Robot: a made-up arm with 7 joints.
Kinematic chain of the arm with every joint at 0, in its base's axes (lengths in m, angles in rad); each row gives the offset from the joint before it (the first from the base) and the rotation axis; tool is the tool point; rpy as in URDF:
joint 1: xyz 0 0 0 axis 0.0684 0.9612 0.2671
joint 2: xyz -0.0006 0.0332 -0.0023 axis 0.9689 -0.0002 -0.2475
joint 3: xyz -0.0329 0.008 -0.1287 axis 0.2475 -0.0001 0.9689
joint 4: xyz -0.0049 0 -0.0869 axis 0.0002 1 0
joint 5: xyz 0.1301 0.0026 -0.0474 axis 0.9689 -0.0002 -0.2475
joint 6: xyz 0.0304 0 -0.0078 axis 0.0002 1 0
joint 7: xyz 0.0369 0 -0.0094 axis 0.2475 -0.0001 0.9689
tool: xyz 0 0 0 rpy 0 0.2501 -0.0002
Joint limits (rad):
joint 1: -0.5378..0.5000
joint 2: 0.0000..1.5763
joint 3: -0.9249..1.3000
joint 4: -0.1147..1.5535
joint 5: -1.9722..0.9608
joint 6: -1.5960..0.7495
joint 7: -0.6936..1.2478
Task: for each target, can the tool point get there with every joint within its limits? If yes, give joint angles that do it. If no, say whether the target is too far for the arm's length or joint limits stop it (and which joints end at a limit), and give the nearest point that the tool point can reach.
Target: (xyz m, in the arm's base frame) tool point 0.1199 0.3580 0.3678
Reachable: no: too far | nearest point 0.0839 0.3099 0.2165 | short by 0.163 m
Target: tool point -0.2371 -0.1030 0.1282
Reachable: no: joint limits stop it (at a limit: joint 1, joint 2, joint 3, joint 4, joint 5, joint 6) | nearest point -0.0499 -0.1156 -0.2098 | short by 0.387 m
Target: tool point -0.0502 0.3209 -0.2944
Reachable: yes | joints 0.1197 0.9088 -0.6261 1.2153 0.5490 -0.6240 0.3956
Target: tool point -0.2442 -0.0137 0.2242
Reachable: no: joint limits stop it (at a limit: joint 1, joint 2, joint 3, joint 4) | nearest point 0.0041 0.2166 0.1964 | short by 0.340 m
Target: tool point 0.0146 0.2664 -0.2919
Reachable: yes | joints 0.2452 0.3930 0.4591 0.4306 -1.4853 -0.4814 0.8032
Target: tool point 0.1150 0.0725 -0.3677
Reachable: yes | joints -0.1403 0.2895 -0.3688 0.7698 0.2590 -0.7262 0.2649
